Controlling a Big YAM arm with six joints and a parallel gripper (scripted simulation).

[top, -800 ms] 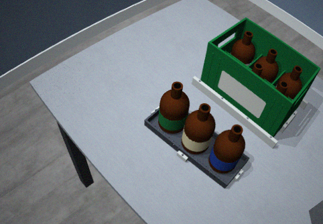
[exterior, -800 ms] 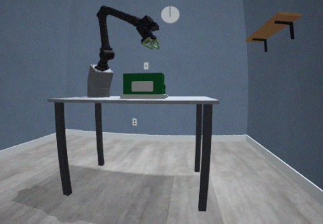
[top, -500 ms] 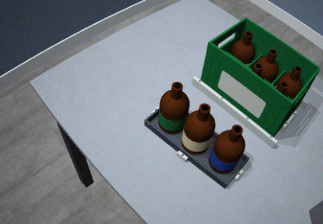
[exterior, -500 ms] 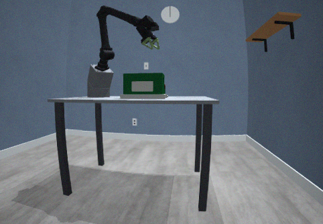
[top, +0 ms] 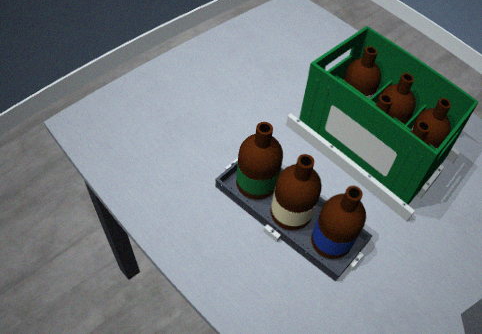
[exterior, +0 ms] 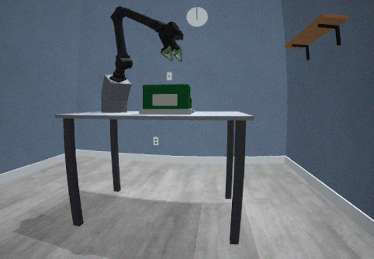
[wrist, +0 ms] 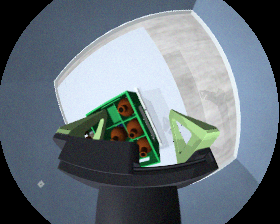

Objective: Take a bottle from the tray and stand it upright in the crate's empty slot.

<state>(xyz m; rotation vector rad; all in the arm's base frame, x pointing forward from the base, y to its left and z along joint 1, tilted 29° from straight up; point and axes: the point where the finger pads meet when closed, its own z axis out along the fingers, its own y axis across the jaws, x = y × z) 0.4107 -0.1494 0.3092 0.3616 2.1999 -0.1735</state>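
My hand is 70 mm past the brown bottle, 370 mm to the right of it and 230 mm above it. From my hand the other things lie so: grey tray 70 mm behind, 370 mm to the left, 300 mm below; crate 80 mm behind, 120 mm to the left, 230 mm below.
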